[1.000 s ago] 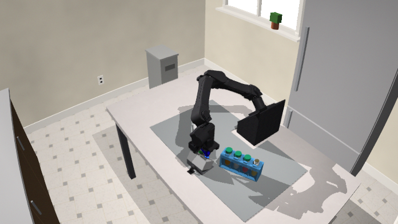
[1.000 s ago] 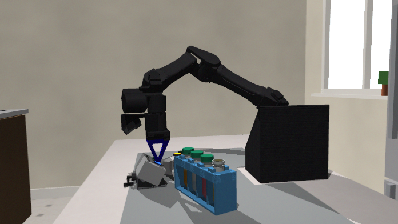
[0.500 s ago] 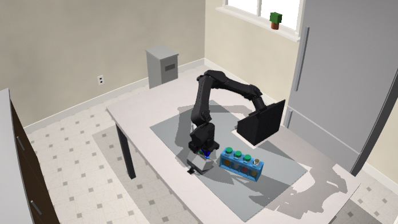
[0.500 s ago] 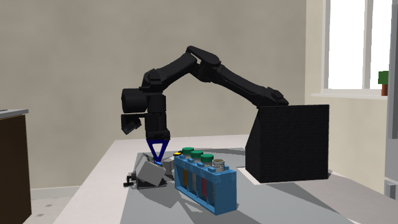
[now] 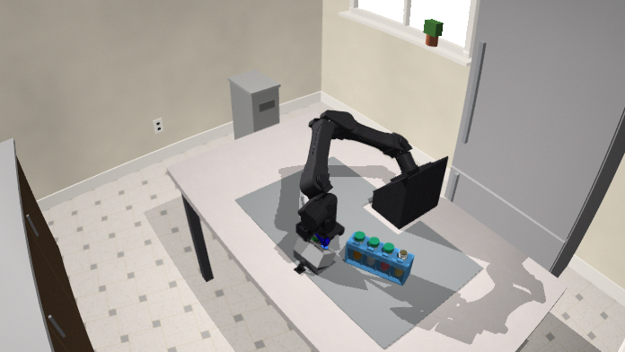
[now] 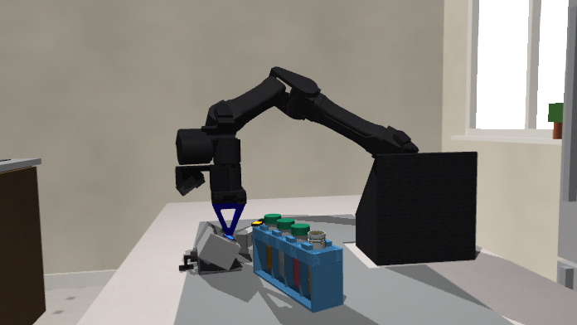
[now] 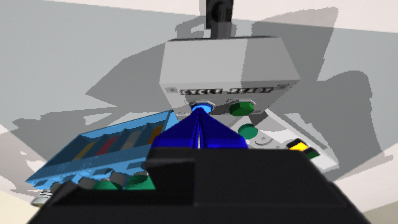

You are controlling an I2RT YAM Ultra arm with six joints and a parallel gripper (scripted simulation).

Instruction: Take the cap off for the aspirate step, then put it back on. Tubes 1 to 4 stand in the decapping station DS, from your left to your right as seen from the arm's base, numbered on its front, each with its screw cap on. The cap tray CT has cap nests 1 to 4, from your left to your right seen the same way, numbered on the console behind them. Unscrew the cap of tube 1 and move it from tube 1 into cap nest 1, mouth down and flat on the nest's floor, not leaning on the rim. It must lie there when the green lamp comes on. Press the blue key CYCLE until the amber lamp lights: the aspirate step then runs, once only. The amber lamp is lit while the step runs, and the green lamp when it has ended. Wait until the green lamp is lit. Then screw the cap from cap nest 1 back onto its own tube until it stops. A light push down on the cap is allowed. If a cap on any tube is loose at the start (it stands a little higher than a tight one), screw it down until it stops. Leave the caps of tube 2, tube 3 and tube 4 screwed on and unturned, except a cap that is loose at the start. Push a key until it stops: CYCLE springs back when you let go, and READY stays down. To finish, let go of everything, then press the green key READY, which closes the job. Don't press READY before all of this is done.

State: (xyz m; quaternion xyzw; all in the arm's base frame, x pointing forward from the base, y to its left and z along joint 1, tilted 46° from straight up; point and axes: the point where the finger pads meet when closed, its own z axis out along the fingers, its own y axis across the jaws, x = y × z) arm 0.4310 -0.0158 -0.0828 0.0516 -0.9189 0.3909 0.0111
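Now: the blue key 10 mm below my hand. Round my hand: green key: 50 mm to the right, 10 mm below, 10 mm ahead; grey key box: 20 mm to the right, 20 mm below, 20 mm ahead; green cap: 100 mm to the right, 70 mm behind, 60 mm below.
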